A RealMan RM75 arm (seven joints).
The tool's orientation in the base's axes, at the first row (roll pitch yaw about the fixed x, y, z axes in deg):
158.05, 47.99, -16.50
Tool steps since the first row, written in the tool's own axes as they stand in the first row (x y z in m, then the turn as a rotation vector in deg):
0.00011, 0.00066, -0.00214, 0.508, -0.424, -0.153
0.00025, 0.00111, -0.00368, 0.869, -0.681, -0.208
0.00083, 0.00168, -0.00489, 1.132, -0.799, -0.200
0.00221, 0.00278, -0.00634, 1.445, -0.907, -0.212
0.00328, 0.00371, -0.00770, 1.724, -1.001, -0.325
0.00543, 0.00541, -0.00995, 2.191, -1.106, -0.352
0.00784, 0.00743, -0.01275, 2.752, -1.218, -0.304
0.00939, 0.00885, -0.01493, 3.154, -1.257, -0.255
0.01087, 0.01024, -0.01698, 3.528, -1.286, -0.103
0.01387, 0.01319, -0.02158, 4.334, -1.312, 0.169
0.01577, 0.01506, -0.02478, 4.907, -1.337, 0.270
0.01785, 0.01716, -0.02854, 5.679, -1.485, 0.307
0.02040, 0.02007, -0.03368, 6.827, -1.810, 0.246
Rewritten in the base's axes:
0.00171, -0.00031, 0.00141, 0.442, 0.339, -0.389
0.00299, -0.00052, 0.00238, 0.715, 0.528, -0.687
0.00429, -0.00099, 0.00284, 0.877, 0.591, -0.917
0.00629, -0.00208, 0.00299, 1.087, 0.638, -1.169
0.00802, -0.00296, 0.00327, 1.353, 0.694, -1.330
0.01113, -0.00465, 0.00350, 1.673, 0.712, -1.686
0.01483, -0.00661, 0.00395, 1.996, 0.706, -2.161
0.01750, -0.00792, 0.00450, 2.216, 0.659, -2.500
0.02003, -0.00922, 0.00503, 2.339, 0.591, -2.879
0.02549, -0.01190, 0.00639, 2.648, 0.419, -3.653
0.02917, -0.01355, 0.00743, 2.938, 0.318, -4.148
0.03339, -0.01536, 0.00875, 3.404, 0.308, -4.782
0.03898, -0.01783, 0.01077, 4.187, 0.415, -5.678

